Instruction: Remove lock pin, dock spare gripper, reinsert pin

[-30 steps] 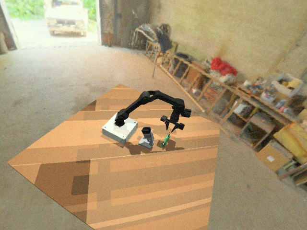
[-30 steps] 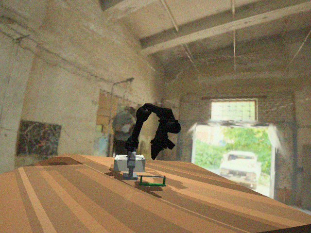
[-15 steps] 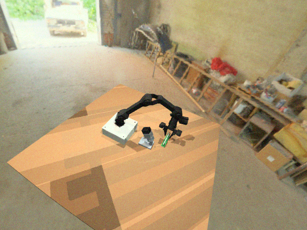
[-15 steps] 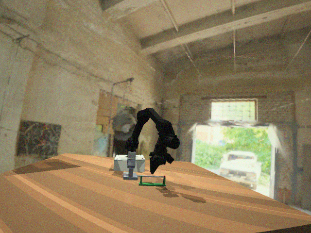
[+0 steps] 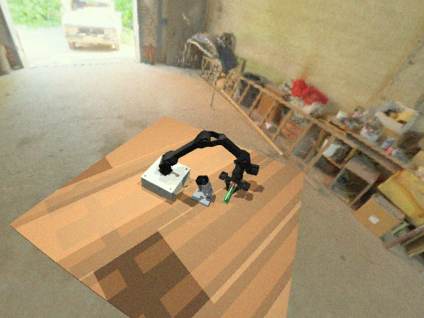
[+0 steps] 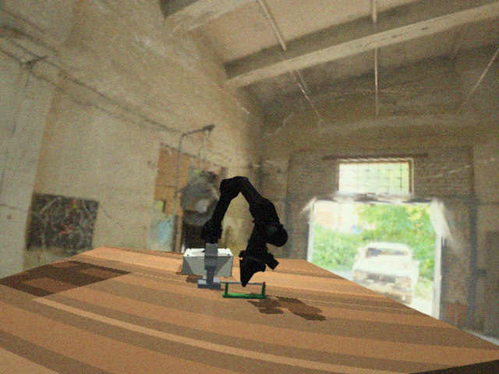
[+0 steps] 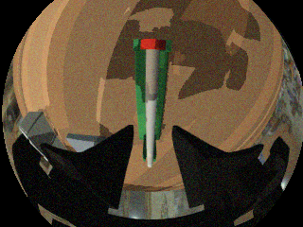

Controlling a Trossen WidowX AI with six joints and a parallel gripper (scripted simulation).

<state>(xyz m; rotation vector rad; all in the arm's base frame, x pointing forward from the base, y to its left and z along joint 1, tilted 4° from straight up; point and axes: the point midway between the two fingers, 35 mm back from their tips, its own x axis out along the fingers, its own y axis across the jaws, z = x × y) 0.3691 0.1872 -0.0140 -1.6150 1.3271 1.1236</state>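
Now: gripper tip 1 cm to the right of the green cradle and 2 cm above it. From my gripper tip the other things lie so: spare gripper 11 cm behind, 13 cm to the right, 8 cm above; socket 10 cm behind, 13 cm to the right, 1 cm above.
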